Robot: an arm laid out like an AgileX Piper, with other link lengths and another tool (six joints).
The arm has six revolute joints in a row. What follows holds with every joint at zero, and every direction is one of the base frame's.
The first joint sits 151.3 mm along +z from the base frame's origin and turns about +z.
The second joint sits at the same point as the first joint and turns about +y.
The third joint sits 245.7 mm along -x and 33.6 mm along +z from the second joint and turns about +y.
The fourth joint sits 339.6 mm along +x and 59.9 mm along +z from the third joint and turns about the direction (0.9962, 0, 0.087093).
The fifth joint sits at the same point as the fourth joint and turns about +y.
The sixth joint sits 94.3 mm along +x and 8.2 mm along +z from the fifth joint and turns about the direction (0.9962, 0, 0.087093).
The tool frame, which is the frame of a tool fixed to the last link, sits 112.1 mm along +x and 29 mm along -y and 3.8 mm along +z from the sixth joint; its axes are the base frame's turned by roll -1.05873, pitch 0.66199 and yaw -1.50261 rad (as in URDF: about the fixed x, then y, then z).
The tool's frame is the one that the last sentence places.
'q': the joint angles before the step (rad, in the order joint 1, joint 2, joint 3, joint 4, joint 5, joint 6). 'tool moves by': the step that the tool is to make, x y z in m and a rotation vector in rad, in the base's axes. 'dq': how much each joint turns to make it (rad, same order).
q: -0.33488, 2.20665, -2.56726, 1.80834, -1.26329, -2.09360
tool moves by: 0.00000, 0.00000, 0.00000, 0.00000, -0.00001, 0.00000
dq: 0.00000, 0.00000, 0.00000, 0.00000, 0.00000, 0.00001
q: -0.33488, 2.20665, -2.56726, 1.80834, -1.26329, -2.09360
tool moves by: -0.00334, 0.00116, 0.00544, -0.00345, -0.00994, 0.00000
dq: 0.00000, -0.01046, -0.00009, 0.00002, -0.00001, -0.00004
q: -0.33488, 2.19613, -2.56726, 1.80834, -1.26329, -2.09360
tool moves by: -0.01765, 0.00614, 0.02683, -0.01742, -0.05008, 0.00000
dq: 0.00000, -0.05294, -0.00012, 0.00002, -0.00001, -0.00004
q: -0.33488, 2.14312, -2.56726, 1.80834, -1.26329, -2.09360
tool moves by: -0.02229, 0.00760, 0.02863, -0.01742, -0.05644, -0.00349
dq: -0.00001, -0.06007, 0.00010, -0.00001, -0.00417, 0.00004
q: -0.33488, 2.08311, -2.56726, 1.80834, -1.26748, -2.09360
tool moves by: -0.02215, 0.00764, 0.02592, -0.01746, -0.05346, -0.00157
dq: 0.00000, -0.05667, -0.00003, 0.00001, -0.00197, -0.00001
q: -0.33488, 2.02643, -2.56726, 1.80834, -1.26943, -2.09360
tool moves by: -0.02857, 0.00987, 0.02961, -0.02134, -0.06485, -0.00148
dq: -0.00001, -0.06876, 0.00008, 0.00000, -0.00192, 0.00004
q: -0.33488, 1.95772, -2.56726, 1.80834, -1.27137, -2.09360
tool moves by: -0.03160, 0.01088, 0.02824, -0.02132, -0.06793, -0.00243
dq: 0.00000, -0.06975, -0.00216, -0.00001, -0.00336, 0.00004
